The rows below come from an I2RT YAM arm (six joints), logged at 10 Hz.
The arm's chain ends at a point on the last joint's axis. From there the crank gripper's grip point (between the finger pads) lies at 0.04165 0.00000 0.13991 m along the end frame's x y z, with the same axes.
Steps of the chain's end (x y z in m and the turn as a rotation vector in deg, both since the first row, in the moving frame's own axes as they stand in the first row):
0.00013, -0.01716, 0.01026, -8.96, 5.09, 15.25
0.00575, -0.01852, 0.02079, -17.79, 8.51, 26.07
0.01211, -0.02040, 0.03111, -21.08, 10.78, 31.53
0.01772, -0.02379, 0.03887, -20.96, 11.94, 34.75
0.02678, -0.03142, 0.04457, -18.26, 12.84, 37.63
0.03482, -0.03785, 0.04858, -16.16, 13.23, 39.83
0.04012, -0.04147, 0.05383, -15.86, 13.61, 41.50
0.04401, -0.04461, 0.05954, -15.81, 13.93, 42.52
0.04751, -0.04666, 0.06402, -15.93, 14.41, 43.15
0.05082, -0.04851, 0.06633, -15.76, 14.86, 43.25
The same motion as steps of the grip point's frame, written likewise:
0.00783, 0.01659, 0.00352, -8.96, 5.09, 15.25
0.01116, 0.04421, 0.00401, -17.79, 8.51, 26.07
0.01602, 0.05384, 0.00834, -21.08, 10.78, 31.53
0.02129, 0.05283, 0.01470, -20.96, 11.94, 34.75
0.03168, 0.04212, 0.02185, -18.26, 12.84, 37.63
0.04027, 0.03313, 0.02722, -16.16, 13.23, 39.83
0.04510, 0.03021, 0.03223, -15.86, 13.61, 41.50
0.04875, 0.02782, 0.03757, -15.81, 13.93, 42.52
0.05252, 0.02672, 0.04136, -15.93, 14.41, 43.15
0.05677, 0.02490, 0.04327, -15.76, 14.86, 43.25

